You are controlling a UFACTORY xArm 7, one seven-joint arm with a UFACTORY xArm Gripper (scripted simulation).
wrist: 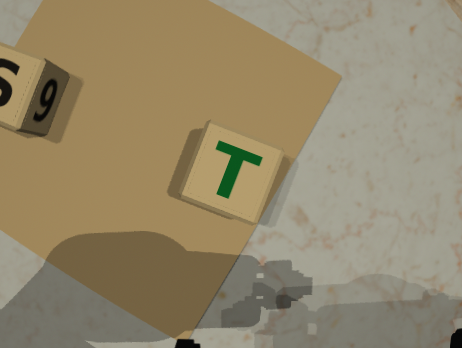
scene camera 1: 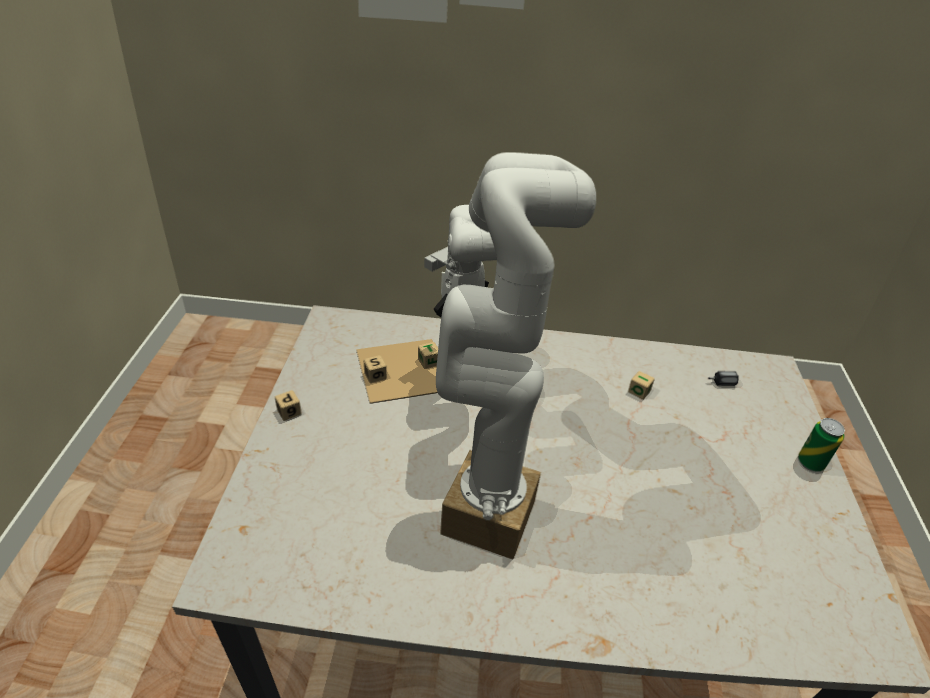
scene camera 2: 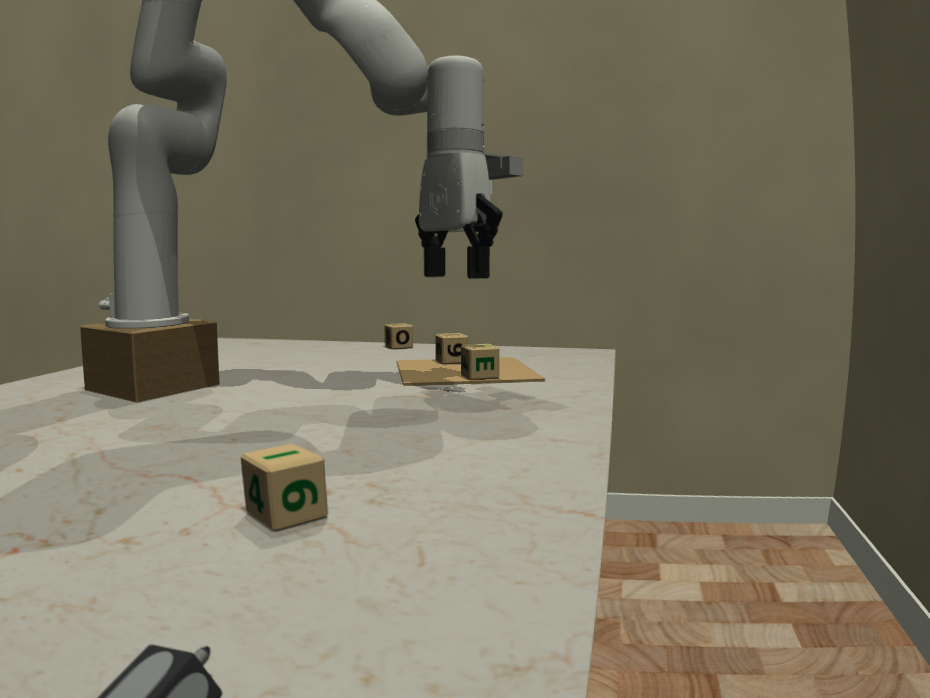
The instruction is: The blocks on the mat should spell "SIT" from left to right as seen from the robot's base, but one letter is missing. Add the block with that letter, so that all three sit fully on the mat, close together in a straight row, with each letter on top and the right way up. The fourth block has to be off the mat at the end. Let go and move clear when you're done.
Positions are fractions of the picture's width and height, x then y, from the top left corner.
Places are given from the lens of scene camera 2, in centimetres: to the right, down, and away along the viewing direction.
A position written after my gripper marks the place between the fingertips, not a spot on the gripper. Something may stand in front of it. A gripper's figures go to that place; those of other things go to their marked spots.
my gripper (scene camera 2: 0.49, 0.40): -1, -9, 85
T block (scene camera 2: 0.51, 0.52): 2, 2, 90
tan mat (scene camera 2: 0.44, 0.53): -8, 4, 97
